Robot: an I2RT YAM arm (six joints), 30 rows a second.
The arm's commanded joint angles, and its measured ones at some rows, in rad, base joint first. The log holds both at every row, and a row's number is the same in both.
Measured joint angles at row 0:
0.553, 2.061, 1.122, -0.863, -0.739, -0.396
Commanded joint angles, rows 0 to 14:
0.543, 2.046, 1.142, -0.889, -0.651, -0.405
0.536, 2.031, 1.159, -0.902, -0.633, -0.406
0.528, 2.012, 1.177, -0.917, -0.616, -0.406
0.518, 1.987, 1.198, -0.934, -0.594, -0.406
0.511, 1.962, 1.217, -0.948, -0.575, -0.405
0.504, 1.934, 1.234, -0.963, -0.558, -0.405
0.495, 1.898, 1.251, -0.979, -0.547, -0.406
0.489, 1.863, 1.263, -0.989, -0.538, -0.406
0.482, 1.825, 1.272, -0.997, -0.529, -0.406
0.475, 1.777, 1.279, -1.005, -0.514, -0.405
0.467, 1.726, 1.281, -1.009, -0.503, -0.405
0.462, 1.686, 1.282, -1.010, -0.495, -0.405
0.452, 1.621, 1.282, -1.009, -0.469, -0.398
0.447, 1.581, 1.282, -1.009, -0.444, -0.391
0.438, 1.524, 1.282, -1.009, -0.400, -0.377
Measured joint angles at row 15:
0.455, 1.645, 1.259, -0.999, -0.487, -0.391
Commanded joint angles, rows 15 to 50:
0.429, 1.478, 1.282, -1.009, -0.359, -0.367
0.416, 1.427, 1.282, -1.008, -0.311, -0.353
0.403, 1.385, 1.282, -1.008, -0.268, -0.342
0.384, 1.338, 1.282, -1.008, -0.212, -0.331
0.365, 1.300, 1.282, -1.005, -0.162, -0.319
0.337, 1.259, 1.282, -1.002, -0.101, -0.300
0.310, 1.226, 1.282, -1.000, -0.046, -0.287
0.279, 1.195, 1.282, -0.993, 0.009, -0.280
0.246, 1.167, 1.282, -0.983, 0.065, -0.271
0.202, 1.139, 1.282, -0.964, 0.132, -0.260
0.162, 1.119, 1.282, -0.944, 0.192, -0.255
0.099, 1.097, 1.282, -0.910, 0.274, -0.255
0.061, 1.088, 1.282, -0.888, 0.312, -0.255
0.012, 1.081, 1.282, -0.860, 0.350, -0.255
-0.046, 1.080, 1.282, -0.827, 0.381, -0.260
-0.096, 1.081, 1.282, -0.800, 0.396, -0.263
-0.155, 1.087, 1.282, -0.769, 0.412, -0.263
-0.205, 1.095, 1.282, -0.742, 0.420, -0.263
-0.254, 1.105, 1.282, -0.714, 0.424, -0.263
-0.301, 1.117, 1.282, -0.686, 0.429, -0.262
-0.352, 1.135, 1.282, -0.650, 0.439, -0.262
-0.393, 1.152, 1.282, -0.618, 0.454, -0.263
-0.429, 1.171, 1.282, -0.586, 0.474, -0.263
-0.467, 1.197, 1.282, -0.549, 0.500, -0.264
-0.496, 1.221, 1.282, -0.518, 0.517, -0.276
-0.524, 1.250, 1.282, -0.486, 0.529, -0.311
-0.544, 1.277, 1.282, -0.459, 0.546, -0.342
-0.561, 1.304, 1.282, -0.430, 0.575, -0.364
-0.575, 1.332, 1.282, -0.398, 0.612, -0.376
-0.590, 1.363, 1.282, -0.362, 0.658, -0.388
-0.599, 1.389, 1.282, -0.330, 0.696, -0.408
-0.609, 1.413, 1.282, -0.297, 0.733, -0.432
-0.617, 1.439, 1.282, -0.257, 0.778, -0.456
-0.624, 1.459, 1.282, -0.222, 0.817, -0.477
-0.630, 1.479, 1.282, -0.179, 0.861, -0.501
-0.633, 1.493, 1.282, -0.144, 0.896, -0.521
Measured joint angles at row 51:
-0.621, 1.475, 1.262, -0.203, 0.714, -0.436
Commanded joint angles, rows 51 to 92:
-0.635, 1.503, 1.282, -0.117, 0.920, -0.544
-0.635, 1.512, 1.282, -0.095, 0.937, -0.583
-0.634, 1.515, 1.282, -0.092, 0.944, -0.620
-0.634, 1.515, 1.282, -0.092, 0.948, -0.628
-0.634, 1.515, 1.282, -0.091, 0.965, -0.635
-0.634, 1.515, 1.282, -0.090, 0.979, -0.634
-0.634, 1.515, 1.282, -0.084, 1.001, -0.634
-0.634, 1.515, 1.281, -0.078, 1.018, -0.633
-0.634, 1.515, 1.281, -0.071, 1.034, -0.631
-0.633, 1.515, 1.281, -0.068, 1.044, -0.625
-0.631, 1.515, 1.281, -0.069, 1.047, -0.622
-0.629, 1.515, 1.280, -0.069, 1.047, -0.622
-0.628, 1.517, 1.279, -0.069, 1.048, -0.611
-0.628, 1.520, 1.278, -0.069, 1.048, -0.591
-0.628, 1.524, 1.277, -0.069, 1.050, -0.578
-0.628, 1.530, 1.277, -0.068, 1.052, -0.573
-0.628, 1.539, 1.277, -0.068, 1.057, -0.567
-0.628, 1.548, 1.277, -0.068, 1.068, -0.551
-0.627, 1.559, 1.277, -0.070, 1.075, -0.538
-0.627, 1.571, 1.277, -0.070, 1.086, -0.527
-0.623, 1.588, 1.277, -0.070, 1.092, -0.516
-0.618, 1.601, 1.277, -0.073, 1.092, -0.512
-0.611, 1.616, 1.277, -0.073, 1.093, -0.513
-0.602, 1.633, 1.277, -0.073, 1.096, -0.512
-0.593, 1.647, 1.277, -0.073, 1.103, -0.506
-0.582, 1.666, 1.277, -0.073, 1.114, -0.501
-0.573, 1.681, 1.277, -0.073, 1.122, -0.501
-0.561, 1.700, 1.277, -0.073, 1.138, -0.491
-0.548, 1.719, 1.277, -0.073, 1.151, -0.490
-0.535, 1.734, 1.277, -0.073, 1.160, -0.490
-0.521, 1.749, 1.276, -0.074, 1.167, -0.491
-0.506, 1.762, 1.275, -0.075, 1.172, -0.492
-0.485, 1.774, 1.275, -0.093, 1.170, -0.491
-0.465, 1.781, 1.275, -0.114, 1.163, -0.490
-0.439, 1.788, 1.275, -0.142, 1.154, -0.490
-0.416, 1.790, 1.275, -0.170, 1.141, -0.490
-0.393, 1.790, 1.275, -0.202, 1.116, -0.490
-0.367, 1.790, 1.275, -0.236, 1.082, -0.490
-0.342, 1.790, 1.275, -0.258, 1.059, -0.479
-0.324, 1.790, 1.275, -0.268, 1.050, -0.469
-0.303, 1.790, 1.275, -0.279, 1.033, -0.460
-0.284, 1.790, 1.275, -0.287, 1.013, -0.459
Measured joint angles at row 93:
-0.325, 1.782, 1.262, -0.278, 1.070, -0.496
